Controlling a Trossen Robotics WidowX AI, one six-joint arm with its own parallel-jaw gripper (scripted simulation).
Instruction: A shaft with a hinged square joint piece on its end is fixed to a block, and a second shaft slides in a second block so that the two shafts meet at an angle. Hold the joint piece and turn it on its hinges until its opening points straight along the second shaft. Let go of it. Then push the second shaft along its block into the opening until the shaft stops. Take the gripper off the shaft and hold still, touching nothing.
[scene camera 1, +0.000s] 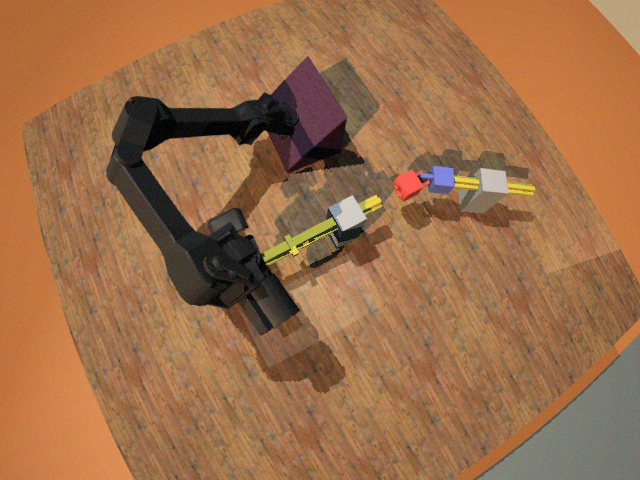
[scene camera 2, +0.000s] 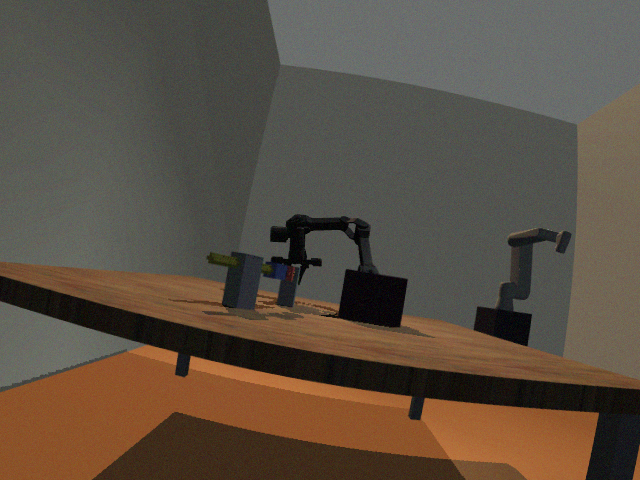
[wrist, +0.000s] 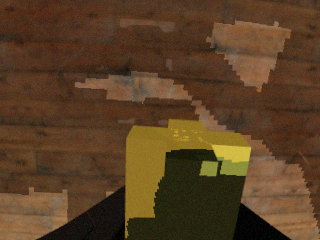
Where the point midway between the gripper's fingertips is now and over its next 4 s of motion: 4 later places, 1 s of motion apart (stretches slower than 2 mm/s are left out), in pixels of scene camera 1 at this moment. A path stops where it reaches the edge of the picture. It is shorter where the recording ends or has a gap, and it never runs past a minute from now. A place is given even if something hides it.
My gripper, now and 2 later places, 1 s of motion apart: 251, 268; 271, 260; 291, 250
